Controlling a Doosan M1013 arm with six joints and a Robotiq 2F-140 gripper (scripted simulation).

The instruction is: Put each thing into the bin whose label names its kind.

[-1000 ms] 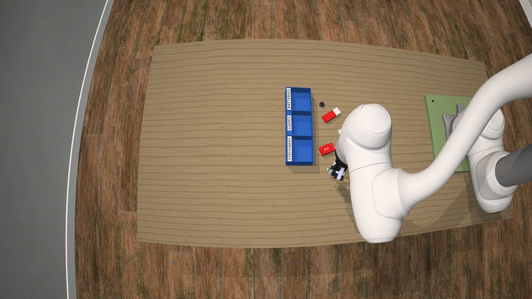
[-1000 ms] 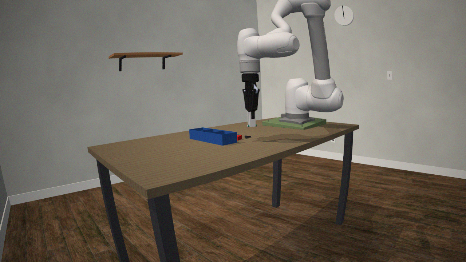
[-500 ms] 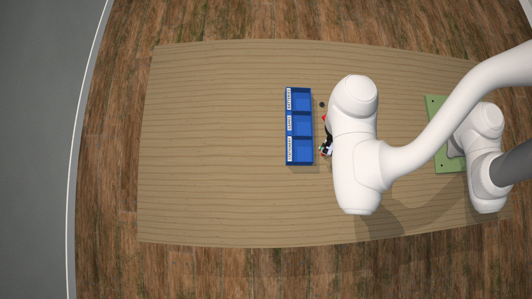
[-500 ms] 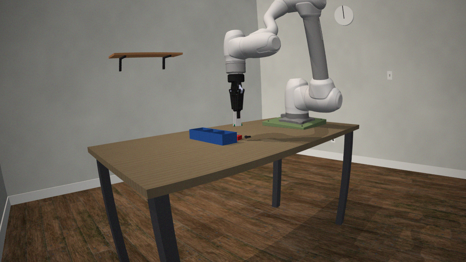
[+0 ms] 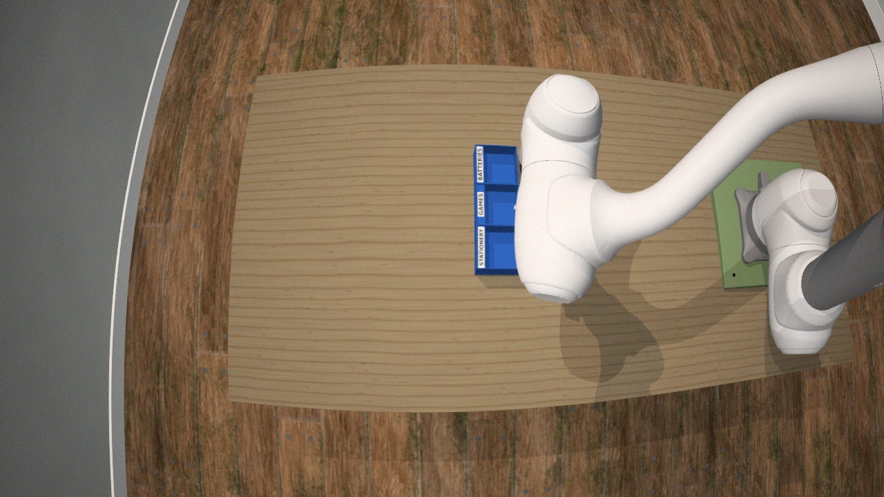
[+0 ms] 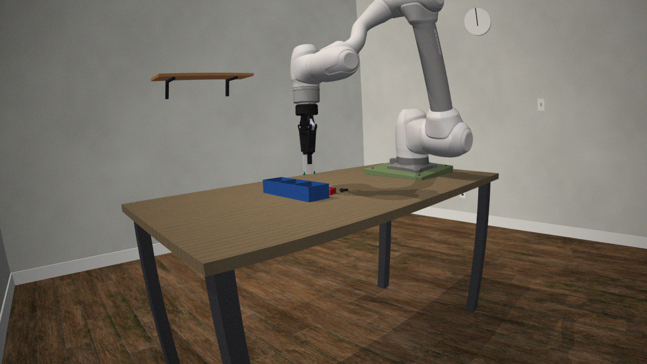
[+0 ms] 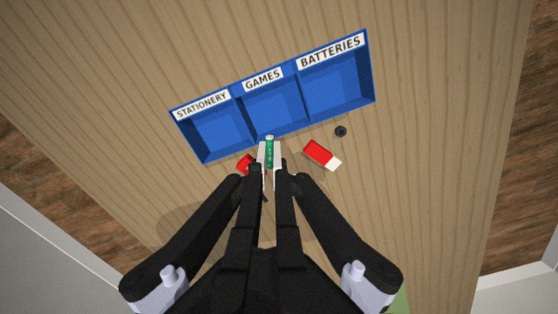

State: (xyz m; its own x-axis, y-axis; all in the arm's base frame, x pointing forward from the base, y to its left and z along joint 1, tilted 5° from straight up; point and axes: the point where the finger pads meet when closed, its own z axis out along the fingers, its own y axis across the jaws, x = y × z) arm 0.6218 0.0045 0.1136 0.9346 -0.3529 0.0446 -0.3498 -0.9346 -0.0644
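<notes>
My gripper is now 5 cm past the red 9V battery, 5 cm to the right of it and 9 cm above it. Round my hand: white eraser (7 cm behind, 7 cm to the right, 9 cm below); then green battery (3 cm below); then white tile (10 cm behind, 1 cm to the right, 9 cm below).
</notes>
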